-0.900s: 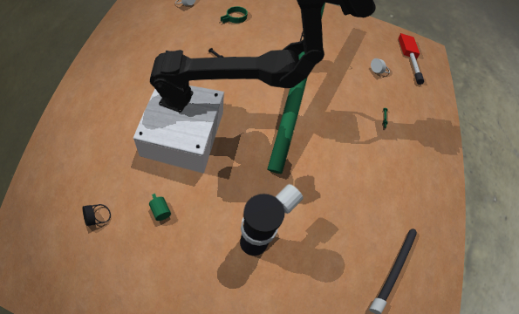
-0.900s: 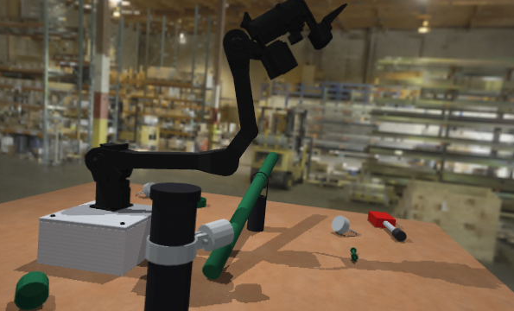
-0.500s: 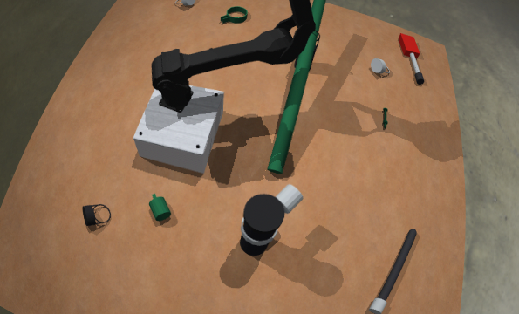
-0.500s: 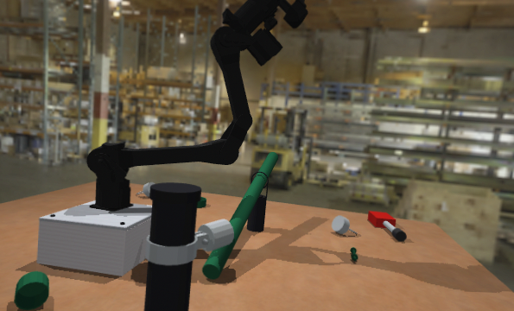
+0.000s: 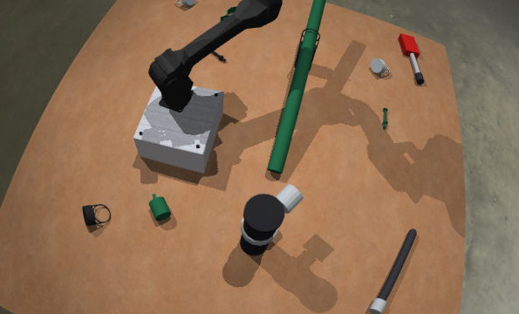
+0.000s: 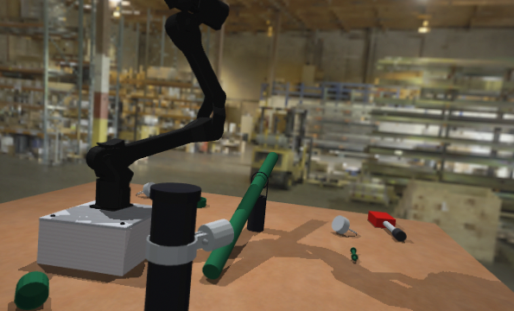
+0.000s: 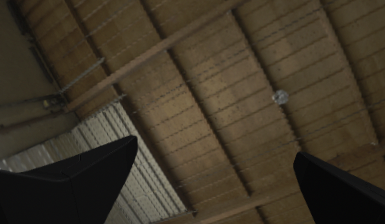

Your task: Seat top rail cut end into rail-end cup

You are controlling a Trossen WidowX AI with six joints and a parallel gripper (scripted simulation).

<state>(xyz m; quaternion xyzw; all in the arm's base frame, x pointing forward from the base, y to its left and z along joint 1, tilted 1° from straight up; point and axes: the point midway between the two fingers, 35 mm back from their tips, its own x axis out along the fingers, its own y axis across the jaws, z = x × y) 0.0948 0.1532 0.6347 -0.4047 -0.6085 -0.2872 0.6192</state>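
The grey rail-end cup is 64 cm below my gripper tip, 31 cm to the right of it and 23 cm ahead of it. Also, from my gripper tip: green cap: 74 cm below, 39 cm to the right, 2 cm behind; line post: 65 cm below, 15 cm to the left, 15 cm ahead; green bolt: 75 cm below, 42 cm ahead, 9 cm to the left.
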